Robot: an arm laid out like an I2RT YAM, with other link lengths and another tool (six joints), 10 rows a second.
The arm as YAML. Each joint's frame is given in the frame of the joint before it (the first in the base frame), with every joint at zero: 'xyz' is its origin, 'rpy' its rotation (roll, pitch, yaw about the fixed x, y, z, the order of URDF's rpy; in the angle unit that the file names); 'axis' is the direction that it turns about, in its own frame. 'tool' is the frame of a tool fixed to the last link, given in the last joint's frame.
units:
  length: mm
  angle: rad
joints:
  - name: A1
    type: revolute
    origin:
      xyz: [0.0, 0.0, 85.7]
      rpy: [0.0, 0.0, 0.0]
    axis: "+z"
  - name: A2
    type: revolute
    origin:
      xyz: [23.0, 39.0, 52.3]
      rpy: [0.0, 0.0, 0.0]
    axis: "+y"
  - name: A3
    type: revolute
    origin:
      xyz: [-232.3, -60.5, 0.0]
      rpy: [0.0, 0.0, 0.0]
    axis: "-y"
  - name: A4
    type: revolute
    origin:
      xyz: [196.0, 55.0, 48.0]
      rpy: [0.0, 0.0, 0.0]
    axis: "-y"
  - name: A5
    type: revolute
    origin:
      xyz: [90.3, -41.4, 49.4]
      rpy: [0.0, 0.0, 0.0]
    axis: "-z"
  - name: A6
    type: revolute
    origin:
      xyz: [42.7, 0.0, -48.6]
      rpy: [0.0, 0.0, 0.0]
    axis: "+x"
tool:
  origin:
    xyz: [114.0, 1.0, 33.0]
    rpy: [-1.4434, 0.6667, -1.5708]
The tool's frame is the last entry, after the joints.
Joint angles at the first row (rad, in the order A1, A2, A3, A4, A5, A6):
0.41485, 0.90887, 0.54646, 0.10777, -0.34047, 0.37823
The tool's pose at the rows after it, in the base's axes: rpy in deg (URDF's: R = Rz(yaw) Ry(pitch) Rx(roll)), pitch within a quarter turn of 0, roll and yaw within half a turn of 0; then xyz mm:
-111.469 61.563 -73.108 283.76 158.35 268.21
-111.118 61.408 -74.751 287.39 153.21 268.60
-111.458 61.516 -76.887 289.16 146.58 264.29
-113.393 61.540 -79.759 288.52 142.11 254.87
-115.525 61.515 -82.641 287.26 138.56 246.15
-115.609 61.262 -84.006 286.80 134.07 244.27
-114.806 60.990 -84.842 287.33 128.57 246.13
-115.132 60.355 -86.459 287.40 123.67 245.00
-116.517 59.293 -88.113 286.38 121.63 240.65
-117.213 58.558 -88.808 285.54 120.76 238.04
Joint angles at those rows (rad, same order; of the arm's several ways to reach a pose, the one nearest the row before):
0.41407, 0.90887, 0.54306, 0.12186, -0.32142, 0.38243
0.40910, 0.90889, 0.54191, 0.12683, -0.29244, 0.38662
0.39844, 0.90045, 0.51974, 0.14019, -0.27220, 0.39425
0.39425, 0.89055, 0.48773, 0.14856, -0.25730, 0.40188
0.39386, 0.87985, 0.46102, 0.14932, -0.24167, 0.41027
0.39157, 0.86420, 0.45033, 0.14283, -0.22108, 0.41180
0.38545, 0.84820, 0.45034, 0.13177, -0.19935, 0.41103
0.38053, 0.83488, 0.45033, 0.11161, -0.17909, 0.40646
0.38015, 0.82720, 0.45033, 0.08447, -0.16803, 0.39541
0.37975, 0.82267, 0.45034, 0.06810, -0.16386, 0.38624

